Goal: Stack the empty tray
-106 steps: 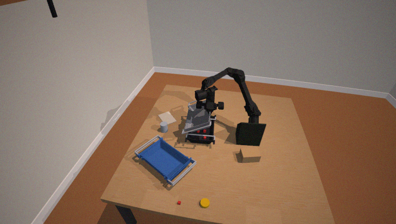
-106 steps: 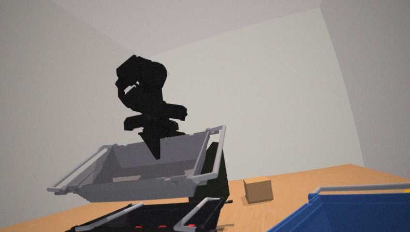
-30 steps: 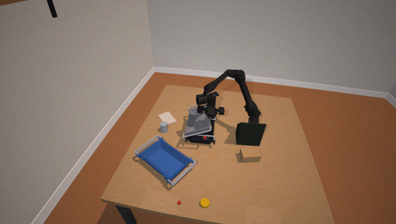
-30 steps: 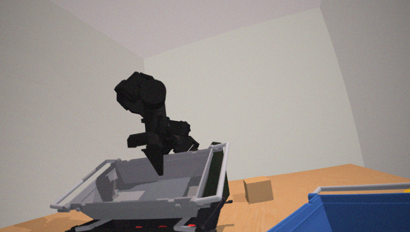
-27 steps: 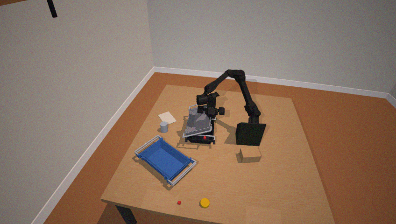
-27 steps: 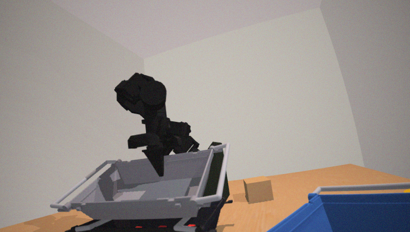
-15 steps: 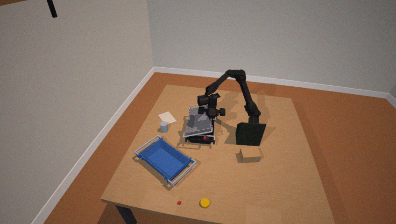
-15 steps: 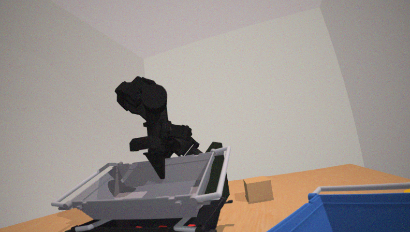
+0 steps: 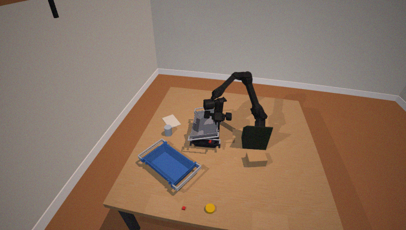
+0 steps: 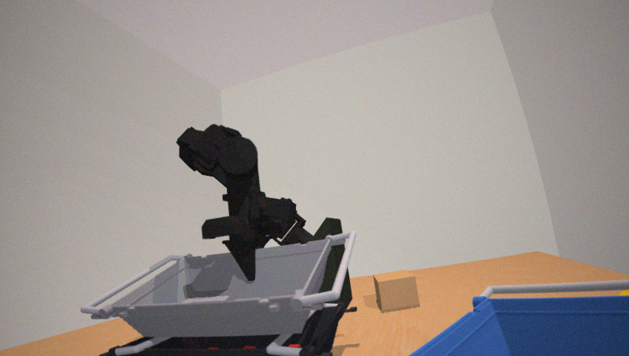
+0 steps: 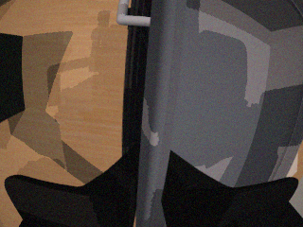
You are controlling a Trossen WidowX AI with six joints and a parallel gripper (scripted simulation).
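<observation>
My gripper tip is now 8 cm short of the grey tray and 1 cm below it. Round my gripper tip: grey cylinder: 36 cm ahead, 8 cm below, 3 cm to the left; cardboard box: 28 cm behind, 20 cm to the left, 9 cm below; paper sheet: 37 cm ahead, 12 cm to the right, 12 cm below.
</observation>
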